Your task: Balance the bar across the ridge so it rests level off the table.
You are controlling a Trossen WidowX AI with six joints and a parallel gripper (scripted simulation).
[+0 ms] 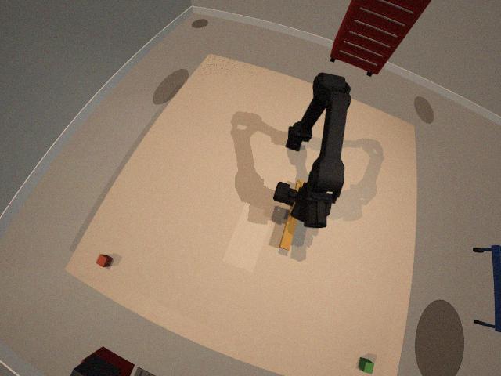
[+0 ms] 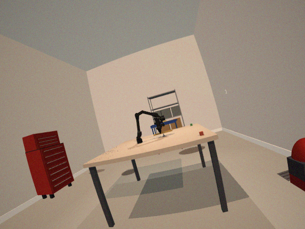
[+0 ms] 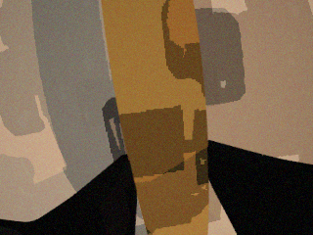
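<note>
My gripper tip is 30 mm short of the long yellow bar. From my gripper tip the other things lie so: red cube 570 mm to the right, 450 mm ahead, 30 mm below; then green cube 450 mm ahead, 430 mm to the left, 30 mm below.
</note>
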